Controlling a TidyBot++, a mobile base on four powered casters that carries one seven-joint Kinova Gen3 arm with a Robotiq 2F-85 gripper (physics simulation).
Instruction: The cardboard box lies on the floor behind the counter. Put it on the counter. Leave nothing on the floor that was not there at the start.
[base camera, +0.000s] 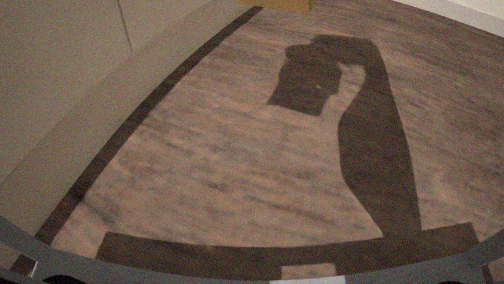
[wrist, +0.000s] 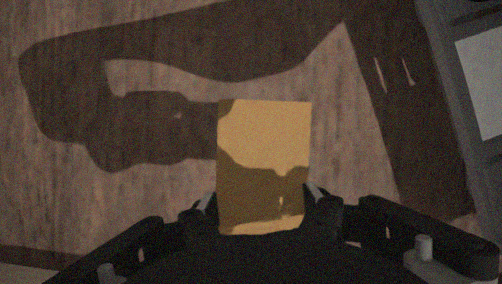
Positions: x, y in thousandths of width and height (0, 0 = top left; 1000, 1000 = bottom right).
I see my gripper (wrist: 519, 706), a cardboard box (wrist: 525, 516) and a counter (base camera: 154, 273).
